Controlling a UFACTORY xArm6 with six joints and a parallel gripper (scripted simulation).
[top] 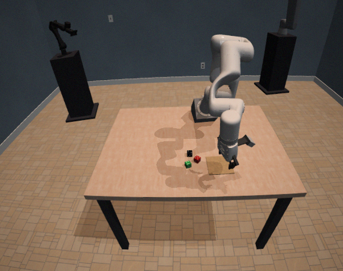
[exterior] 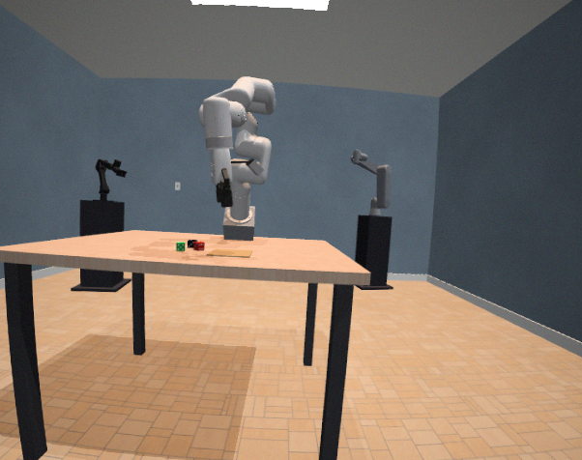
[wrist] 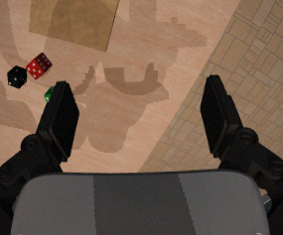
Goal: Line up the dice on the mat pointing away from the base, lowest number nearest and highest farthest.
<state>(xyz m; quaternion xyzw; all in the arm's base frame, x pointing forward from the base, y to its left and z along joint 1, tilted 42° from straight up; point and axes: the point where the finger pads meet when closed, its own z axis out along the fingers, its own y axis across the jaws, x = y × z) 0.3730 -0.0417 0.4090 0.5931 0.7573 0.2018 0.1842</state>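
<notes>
My gripper is now 16 cm past the green die, 15 cm to the left of it and 16 cm above it. Round my hand: black die: 25 cm behind, 12 cm to the right, 16 cm below; tan mat: 13 cm behind, 3 cm to the left, 17 cm below; red die: 19 cm behind, 9 cm to the right, 16 cm below.
</notes>
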